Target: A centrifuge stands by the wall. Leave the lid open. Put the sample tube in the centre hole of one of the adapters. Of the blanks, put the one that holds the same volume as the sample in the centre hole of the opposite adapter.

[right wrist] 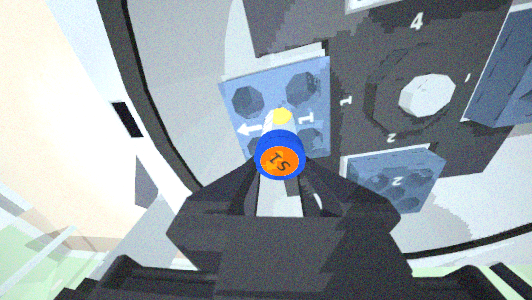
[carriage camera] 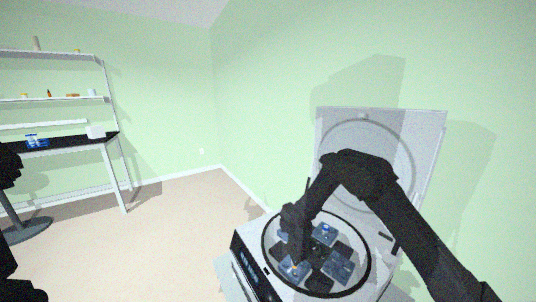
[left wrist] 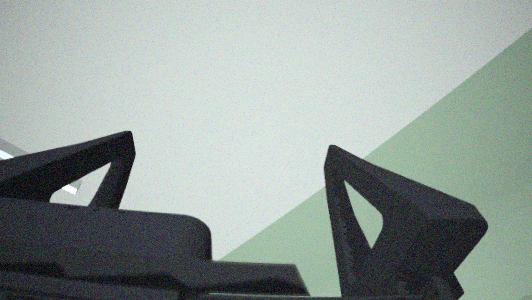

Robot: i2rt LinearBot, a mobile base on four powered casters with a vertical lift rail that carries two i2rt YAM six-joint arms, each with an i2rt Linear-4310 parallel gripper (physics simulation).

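Frame: origin at the left arm's base, x ahead, y left, z up, level; centimetres.
Seen in the pictures: left gripper, fingertip midpoint: [left wrist: 230, 149]; right gripper, fingertip midpoint: [right wrist: 278, 158] [carriage camera: 297, 262].
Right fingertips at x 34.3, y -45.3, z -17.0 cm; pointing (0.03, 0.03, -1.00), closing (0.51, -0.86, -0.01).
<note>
Offsets run from my right fingertips to a thing's top centre. "pt": to the spot under its first point.
My right gripper [carriage camera: 296, 261] [right wrist: 278, 158] is shut on the sample tube {dz +2.7, dx +1.6, dy +0.8 cm} [carriage camera: 294, 267] [right wrist: 280, 155], which has a blue cap with an orange top marked S1. The tube is over the middle of blue adapter 1 {dz -3.2, dx +1.8, dy +0.7 cm} [carriage camera: 286, 270] [right wrist: 235, 89] and hides its centre hole. I cannot tell whether the tube's lower end is in the hole. On the opposite adapter 3 {dz -3.1, dx +19.2, dy -18.4 cm} [carriage camera: 320, 238] [right wrist: 510, 65] a blue-capped blank {dz -0.4, dx +19.1, dy -18.3 cm} [carriage camera: 326, 227] stands upright in the carriage view. The centrifuge [carriage camera: 240, 234] has its lid {pt dz +50.2, dx +5.6, dy -43.3 cm} [carriage camera: 426, 131] raised. My left gripper [left wrist: 230, 149] is open and empty.
Adapter 2 {dz -3.3, dx +0.8, dy -17.5 cm} [carriage camera: 341, 264] [right wrist: 367, 167] sits beside adapter 1 on the rotor. A blue rack [carriage camera: 37, 142] with tubes and a white box [carriage camera: 96, 132] stand on the black table at the left, under shelves. A round stool base [carriage camera: 32, 229] is on the floor.
</note>
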